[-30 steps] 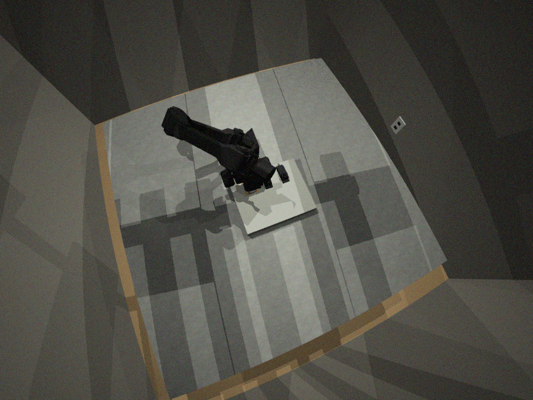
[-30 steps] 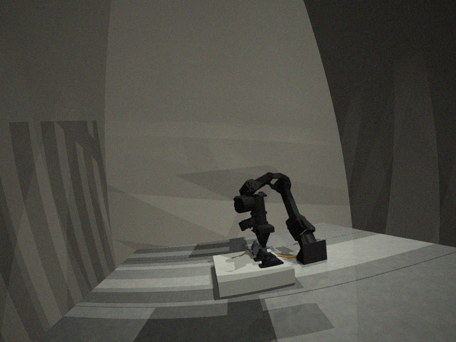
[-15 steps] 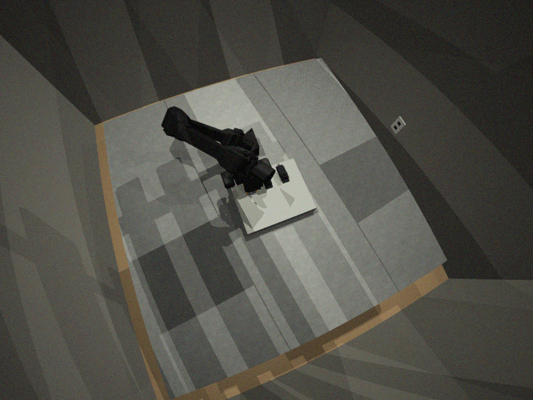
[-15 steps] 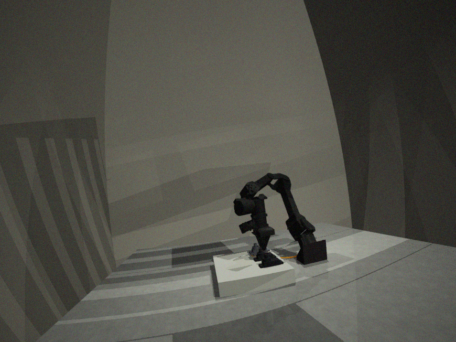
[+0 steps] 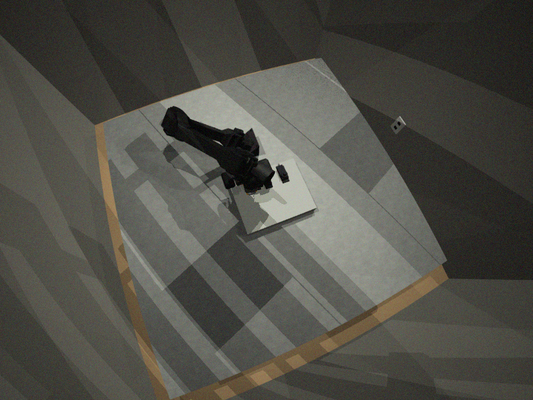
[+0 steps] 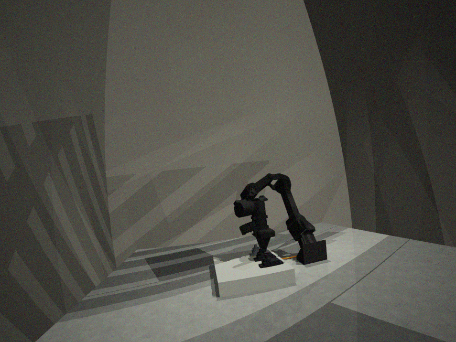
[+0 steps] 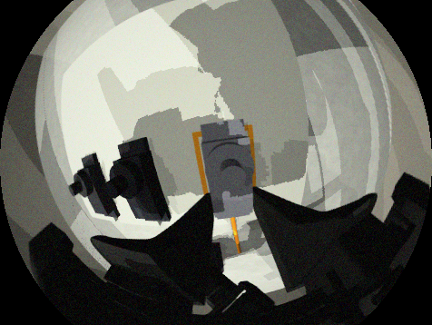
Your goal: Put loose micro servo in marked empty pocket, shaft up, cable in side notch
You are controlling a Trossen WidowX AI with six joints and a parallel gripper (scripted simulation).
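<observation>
The white deck lies 130 mm ahead of my gripper tip, 50 mm to the left of it and 30 mm below it.
</observation>
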